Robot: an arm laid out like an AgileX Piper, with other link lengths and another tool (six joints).
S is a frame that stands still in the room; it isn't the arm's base.
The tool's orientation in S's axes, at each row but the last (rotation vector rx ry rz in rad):
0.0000 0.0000 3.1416
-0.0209 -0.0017 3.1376
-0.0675 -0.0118 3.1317
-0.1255 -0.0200 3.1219
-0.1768 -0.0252 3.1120
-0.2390 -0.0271 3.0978
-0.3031 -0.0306 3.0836
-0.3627 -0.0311 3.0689
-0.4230 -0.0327 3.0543
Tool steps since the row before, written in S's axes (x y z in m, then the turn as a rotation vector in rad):
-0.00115 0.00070 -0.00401 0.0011 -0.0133 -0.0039
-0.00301 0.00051 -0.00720 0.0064 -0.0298 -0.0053
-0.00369 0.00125 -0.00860 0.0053 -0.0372 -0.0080
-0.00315 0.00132 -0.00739 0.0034 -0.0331 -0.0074
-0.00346 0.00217 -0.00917 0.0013 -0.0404 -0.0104
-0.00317 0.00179 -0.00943 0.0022 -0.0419 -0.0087
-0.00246 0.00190 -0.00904 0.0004 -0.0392 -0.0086
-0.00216 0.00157 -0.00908 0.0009 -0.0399 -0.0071
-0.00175 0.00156 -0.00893 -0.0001 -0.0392 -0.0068
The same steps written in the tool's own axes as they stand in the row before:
0.00115 -0.00070 -0.00401 -0.0011 0.0133 -0.0039
0.00311 -0.00049 -0.00716 -0.0064 0.0298 -0.0054
0.00407 -0.00115 -0.00844 -0.0053 0.0372 -0.0079
0.00375 -0.00117 -0.00713 -0.0034 0.0331 -0.0072
0.00453 -0.00193 -0.00875 -0.0011 0.0405 -0.0099
0.00464 -0.00150 -0.00886 -0.0023 0.0420 -0.0083
0.00425 -0.00158 -0.00841 -0.0005 0.0393 -0.0079
0.00429 -0.00123 -0.00835 -0.0013 0.0400 -0.0066
0.00419 -0.00120 -0.00814 -0.0004 0.0393 -0.0060

